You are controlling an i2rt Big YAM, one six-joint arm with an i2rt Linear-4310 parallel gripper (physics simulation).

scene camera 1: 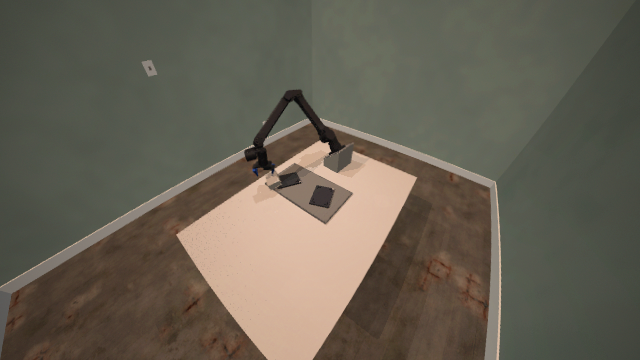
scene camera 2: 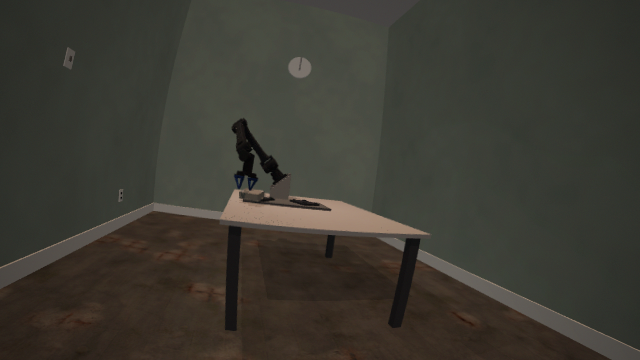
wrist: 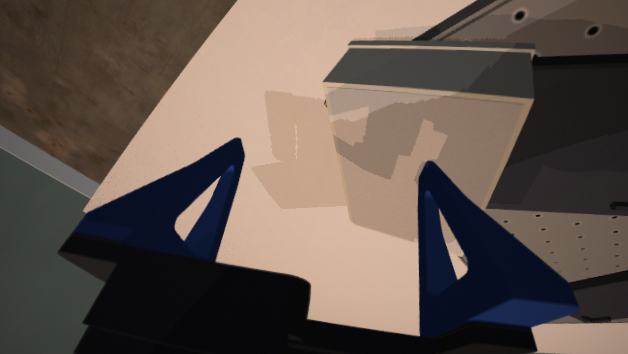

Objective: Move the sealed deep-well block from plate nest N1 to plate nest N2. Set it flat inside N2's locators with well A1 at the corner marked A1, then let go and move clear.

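Places are measured from the arm's base along level axes (x ahead, y left, z up), in millimetres.
Where they show: gripper, between the fingertips: [scene camera 1: 265,175] [scene camera 2: 244,189] [wrist: 330,157]; arm's base, origin of its link: [scene camera 1: 337,150] [scene camera 2: 280,180].
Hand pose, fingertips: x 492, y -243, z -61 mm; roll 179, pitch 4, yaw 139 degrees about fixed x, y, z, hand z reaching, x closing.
Things, the pixels of their top centre, and the offset from my fingertips. Level surfaces: height alone.
- pale deep-well block, centre of its top: [wrist: 415,201] [scene camera 2: 252,189] [scene camera 1: 272,176] 25 mm back, 46 mm left, 4 mm up
- second dark nest, centre of its top: [scene camera 2: 304,200] [scene camera 1: 322,194] 143 mm back, 381 mm left, 38 mm down
- pale table, height of its surface: 69 mm down
The pale deep-well block [scene camera 1: 273,181] [scene camera 2: 253,195] [wrist: 390,200] rests at the left end of the grey base plate [scene camera 1: 327,216] [scene camera 2: 322,207] [wrist: 555,242], beside a dark nest [scene camera 1: 290,179] [wrist: 575,120] and partly beyond the plate's edge. Whether it is tilted is unclear. A second dark nest [scene camera 1: 322,196] [scene camera 2: 306,202] [wrist: 602,300] holds no block. The labels N1, N2 and A1 cannot be read. My gripper [scene camera 1: 264,172] [scene camera 2: 245,188] [wrist: 330,157] is open and empty, above the block and shifted to its left. In the wrist view, the right finger overlaps the block; the left finger is well outside it.
The base plate lies on a pale table [scene camera 1: 270,250] [scene camera 2: 300,220] [wrist: 250,65], whose edge is near the block. A grey upright panel [scene camera 1: 339,158] [scene camera 2: 281,188] stands at the arm's base. Shadows fall on the table beside the block.
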